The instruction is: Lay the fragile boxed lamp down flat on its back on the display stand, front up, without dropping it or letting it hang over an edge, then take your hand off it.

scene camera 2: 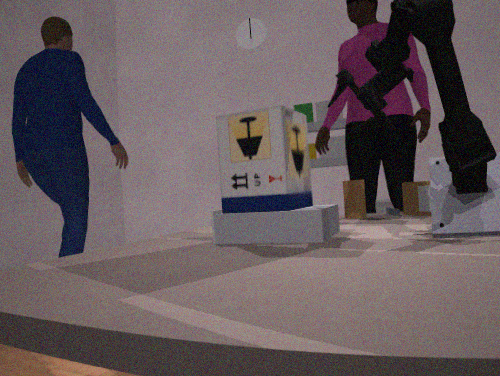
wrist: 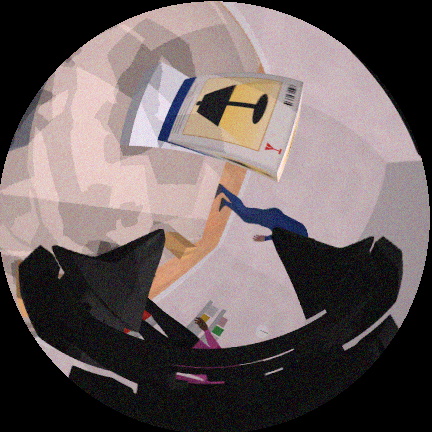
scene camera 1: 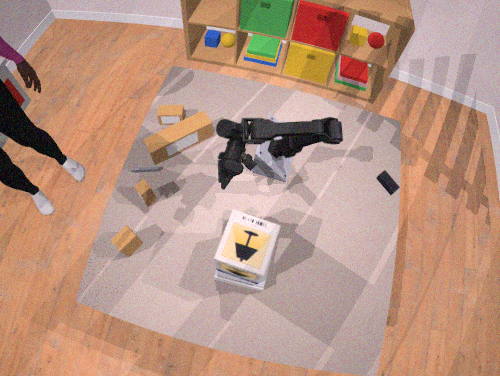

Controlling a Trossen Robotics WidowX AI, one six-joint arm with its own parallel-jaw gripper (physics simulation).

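Where they show: gripper, between the fingertips: [scene camera 2: 339, 120] [wrist: 219, 233] [scene camera 1: 221, 185]; arm's base, origin of its link: [scene camera 2: 470, 181] [scene camera 1: 273, 148].
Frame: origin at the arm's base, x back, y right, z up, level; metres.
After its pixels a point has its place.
The boxed lamp [scene camera 1: 251, 244] @(x -0.470, y -0.019, z 0.198 m) [scene camera 2: 252, 172] @(x -0.468, y -0.087, z 0.055 m) [wrist: 227, 117] @(x -0.378, y 0.016, z 0.111 m) rests on the pale display stand [scene camera 1: 239, 284] @(x -0.572, y -0.018, z -0.070 m) [scene camera 2: 267, 228] @(x -0.433, y -0.105, z -0.072 m) [wrist: 146, 112] @(x -0.333, y 0.019, z -0.036 m). Its blue band is at the bottom, against the stand. Lamp pictures show on its top and sides. In scene camera 2 the pictured lamp is upside down and the arrows point left; I cannot tell which face is the front. In that view the box's lower edge lies within the stand's ends. My gripper [scene camera 1: 238, 176] [scene camera 2: 356, 111] [wrist: 219, 233] @(x -0.303, y 0.131, z 0.184 m) is open and empty, apart from the box, on the arm-base side.
The arm's pale base plate [scene camera 1: 274, 165] @(x -0.065, y -0.021, z -0.024 m) [scene camera 2: 442, 200] @(x -0.062, y -0.032, z -0.035 m) stands beyond the box. A long cardboard box [scene camera 1: 180, 137] @(x -0.066, y 0.395, z 0.003 m), smaller cardboard boxes [scene camera 1: 171, 114] @(x 0.056, y 0.494, z -0.027 m) [scene camera 1: 145, 193] @(x -0.353, y 0.437, z 0.012 m) [scene camera 1: 127, 241] @(x -0.560, y 0.433, z 0.014 m) and a thin grey bar [scene camera 1: 146, 169] @(x -0.215, y 0.515, z -0.086 m) are at the left. A dark block [scene camera 1: 388, 182] @(x 0.047, y -0.565, z -0.072 m) is at the right.
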